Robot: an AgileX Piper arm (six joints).
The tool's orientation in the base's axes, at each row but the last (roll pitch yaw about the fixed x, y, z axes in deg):
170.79 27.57 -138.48
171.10 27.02 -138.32
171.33 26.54 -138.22
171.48 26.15 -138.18
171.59 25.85 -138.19
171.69 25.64 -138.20
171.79 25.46 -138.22
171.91 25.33 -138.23
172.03 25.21 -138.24
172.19 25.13 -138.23
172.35 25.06 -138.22
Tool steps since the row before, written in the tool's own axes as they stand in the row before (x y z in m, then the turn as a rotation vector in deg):
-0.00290 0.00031 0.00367 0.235 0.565 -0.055
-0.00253 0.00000 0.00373 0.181 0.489 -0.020
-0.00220 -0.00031 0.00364 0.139 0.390 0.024
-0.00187 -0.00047 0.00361 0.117 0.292 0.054
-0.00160 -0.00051 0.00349 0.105 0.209 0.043
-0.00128 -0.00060 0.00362 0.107 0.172 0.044
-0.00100 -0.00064 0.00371 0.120 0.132 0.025
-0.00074 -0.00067 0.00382 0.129 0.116 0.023
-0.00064 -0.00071 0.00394 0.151 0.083 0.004
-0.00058 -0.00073 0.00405 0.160 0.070 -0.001
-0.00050 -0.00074 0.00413 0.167 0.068 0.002
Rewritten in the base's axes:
0.00257 0.00347 -0.00183 -0.570 0.228 0.020
0.00255 0.00304 -0.00213 -0.472 0.222 0.003
0.00252 0.00258 -0.00228 -0.364 0.197 -0.031
0.00240 0.00224 -0.00244 -0.273 0.154 -0.061
0.00222 0.00199 -0.00248 -0.209 0.099 -0.057
0.00209 0.00177 -0.00275 -0.184 0.073 -0.063
0.00195 0.00160 -0.00297 -0.168 0.030 -0.057
0.00182 0.00146 -0.00319 -0.164 0.012 -0.061
0.00181 0.00140 -0.00335 -0.159 -0.031 -0.057
0.00181 0.00138 -0.00348 -0.157 -0.048 -0.058
0.00178 0.00135 -0.00359 -0.160 -0.052 -0.064

